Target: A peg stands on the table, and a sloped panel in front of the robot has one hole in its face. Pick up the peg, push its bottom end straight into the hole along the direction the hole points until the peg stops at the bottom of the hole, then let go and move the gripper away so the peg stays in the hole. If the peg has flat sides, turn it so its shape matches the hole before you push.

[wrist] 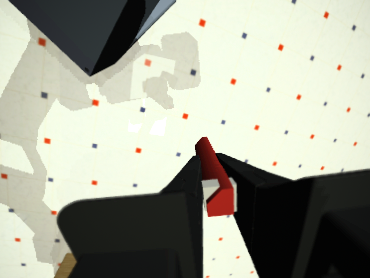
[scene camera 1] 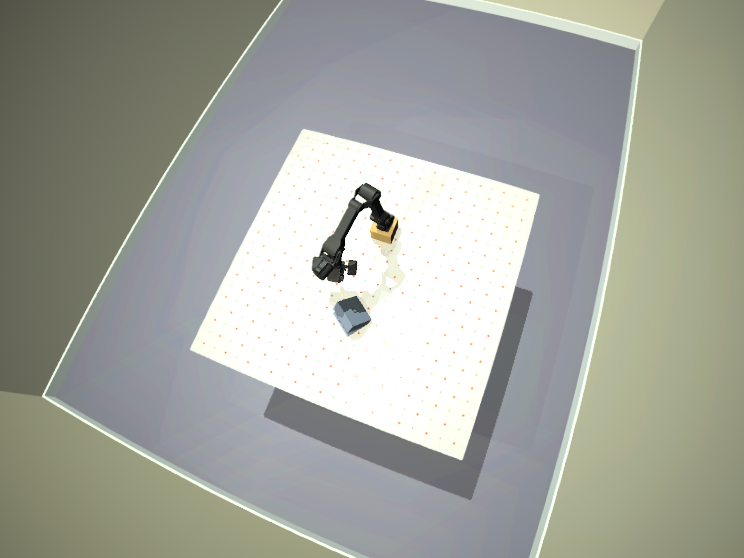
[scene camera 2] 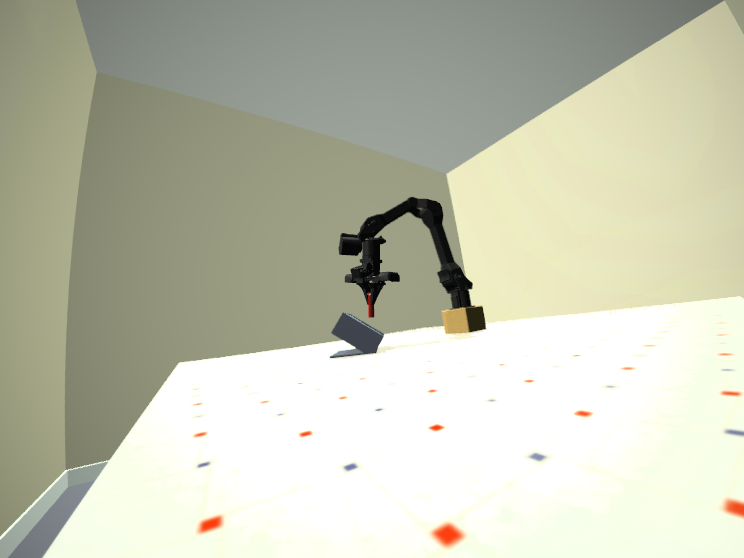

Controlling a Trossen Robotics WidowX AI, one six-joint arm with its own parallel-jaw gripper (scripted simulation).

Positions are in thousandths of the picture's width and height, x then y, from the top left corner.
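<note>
I can see my gripper (scene camera 2: 498,546), and I can see it (wrist: 561,577) again from my wrist. The sloped panel (scene camera 2: 470,591) is there too, and I also see the sloped panel (scene camera 1: 462,555) here.
</note>
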